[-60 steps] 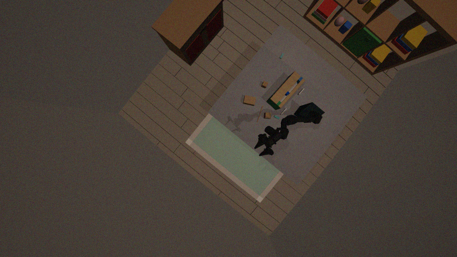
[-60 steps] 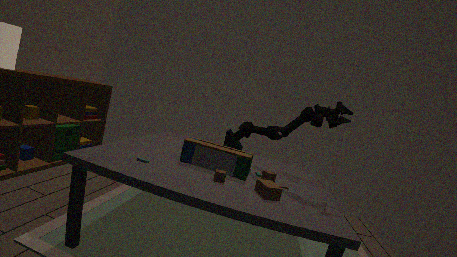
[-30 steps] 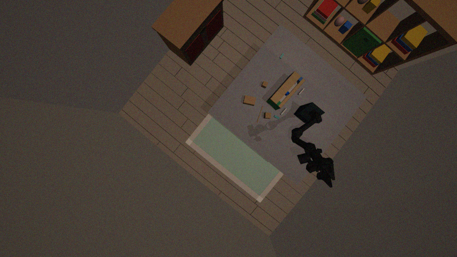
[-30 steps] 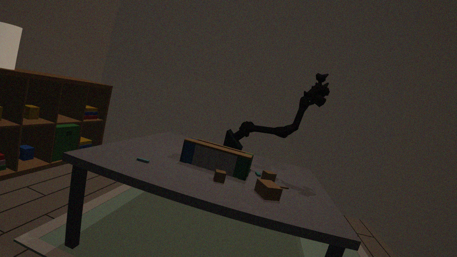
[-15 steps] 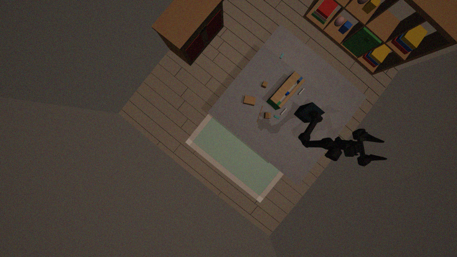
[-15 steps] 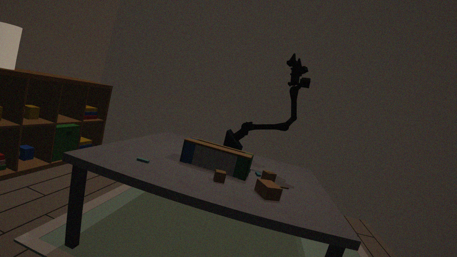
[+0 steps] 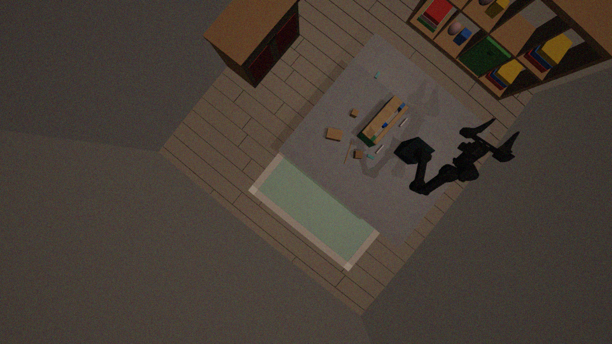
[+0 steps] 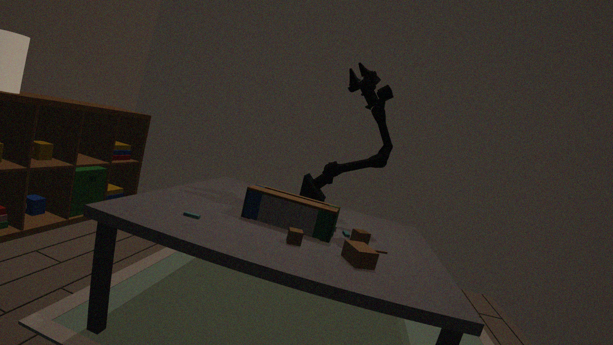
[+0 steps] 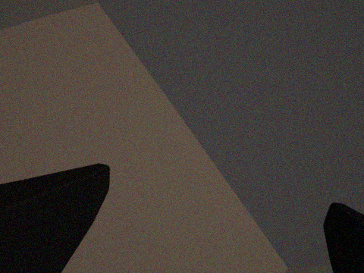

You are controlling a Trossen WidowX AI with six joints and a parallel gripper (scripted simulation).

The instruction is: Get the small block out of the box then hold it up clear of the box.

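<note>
My gripper tip is now 69 cm above the blue block, 21 cm short of it and 10 cm to the left of it. Round my gripper tip: box: 71 cm below, 19 cm ahead, 11 cm to the right.
</note>
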